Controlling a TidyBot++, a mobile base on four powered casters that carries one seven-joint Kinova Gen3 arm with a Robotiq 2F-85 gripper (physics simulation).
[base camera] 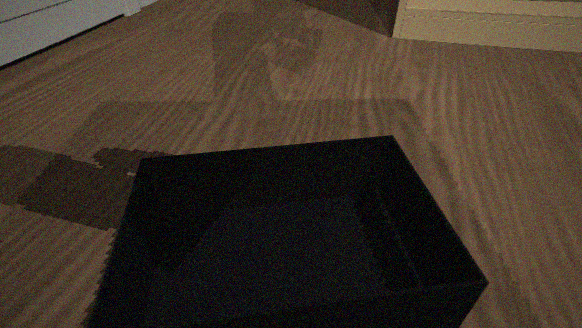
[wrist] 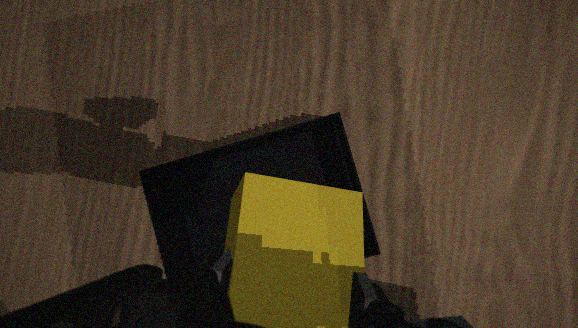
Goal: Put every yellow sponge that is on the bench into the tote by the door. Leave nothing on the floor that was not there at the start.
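Note:
A yellow sponge [wrist: 300, 215] is held between the two fingertips of my gripper [wrist: 293, 278] at the bottom of the wrist view. The gripper is shut on it. The black tote [base camera: 280, 150] [wrist: 190, 165] stands on the floor, with its open top facing up. In the wrist view the sponge hangs over the tote and hides part of it. In the base camera view the tote fills the lower middle, its inside is dark and no sponge shows in it. The gripper does not show in the base camera view. The bench does not show in either view.
The wooden floor [base camera: 500, 125] [wrist: 475, 150] surrounds the tote. A white panelled front [base camera: 60, 30] is at the upper left of the base camera view. A cream baseboard or frame [base camera: 490, 27] is at the upper right. Dark shadows lie left of the tote.

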